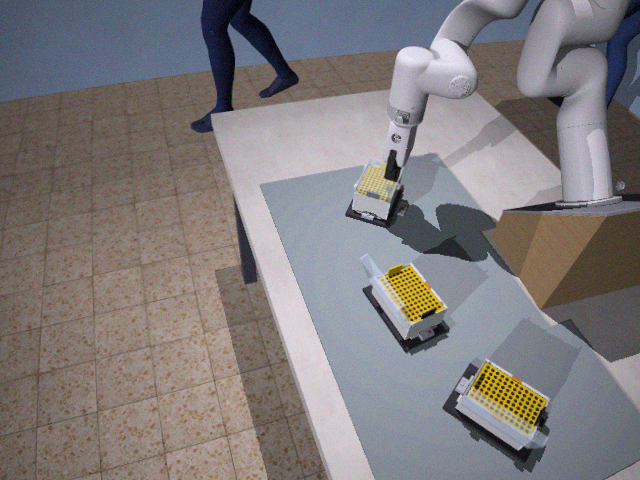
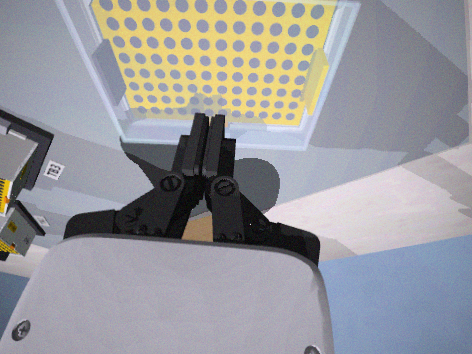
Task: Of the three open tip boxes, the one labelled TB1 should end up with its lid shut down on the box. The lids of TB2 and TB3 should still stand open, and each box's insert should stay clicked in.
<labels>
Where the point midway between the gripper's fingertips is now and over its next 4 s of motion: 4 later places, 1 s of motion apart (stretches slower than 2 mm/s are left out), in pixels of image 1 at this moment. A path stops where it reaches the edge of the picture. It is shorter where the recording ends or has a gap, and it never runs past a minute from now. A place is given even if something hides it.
My gripper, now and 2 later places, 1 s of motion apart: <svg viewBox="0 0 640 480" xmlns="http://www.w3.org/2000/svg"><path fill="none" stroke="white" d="M391 178L389 180L394 160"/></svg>
</labels>
